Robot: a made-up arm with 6 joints.
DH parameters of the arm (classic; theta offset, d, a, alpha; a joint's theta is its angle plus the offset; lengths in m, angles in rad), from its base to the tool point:
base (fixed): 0.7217 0 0.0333 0
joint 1: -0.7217 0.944 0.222 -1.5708
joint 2: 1.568 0 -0.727 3.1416
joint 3: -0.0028 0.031 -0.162 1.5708
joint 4: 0 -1.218 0 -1.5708
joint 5: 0 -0.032 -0.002 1.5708
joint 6: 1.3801 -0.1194 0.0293 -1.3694
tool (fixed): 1.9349 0.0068 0 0
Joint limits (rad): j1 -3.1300..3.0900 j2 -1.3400..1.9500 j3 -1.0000..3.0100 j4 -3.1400..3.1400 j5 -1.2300..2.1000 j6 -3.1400..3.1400
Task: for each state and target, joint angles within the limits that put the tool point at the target. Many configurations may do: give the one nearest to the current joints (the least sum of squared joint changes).
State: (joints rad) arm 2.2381 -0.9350 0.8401 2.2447 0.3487 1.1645
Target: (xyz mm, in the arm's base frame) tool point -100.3 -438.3 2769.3
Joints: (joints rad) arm 1.3559 -0.7622 0.8789 2.1312 0.4497 1.1484
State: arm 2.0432 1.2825 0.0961 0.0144 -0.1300 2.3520
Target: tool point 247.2 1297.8 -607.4
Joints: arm 1.3814 1.9410 0.5356 -0.0250 -0.0839 2.3249
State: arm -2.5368 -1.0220 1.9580 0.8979 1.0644 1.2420
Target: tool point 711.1 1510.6 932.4
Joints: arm -1.9569 -1.0895 2.1535 0.8672 1.1112 1.2359
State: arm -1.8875 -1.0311 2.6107 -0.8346 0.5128 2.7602
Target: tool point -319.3 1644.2 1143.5
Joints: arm -1.3870 -0.8866 2.2609 -0.8644 0.4861 2.7615
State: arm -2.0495 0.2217 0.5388 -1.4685 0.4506 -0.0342
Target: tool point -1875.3 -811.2 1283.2
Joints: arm -2.6890 0.8119 0.5626 -1.4631 0.4334 -0.0380
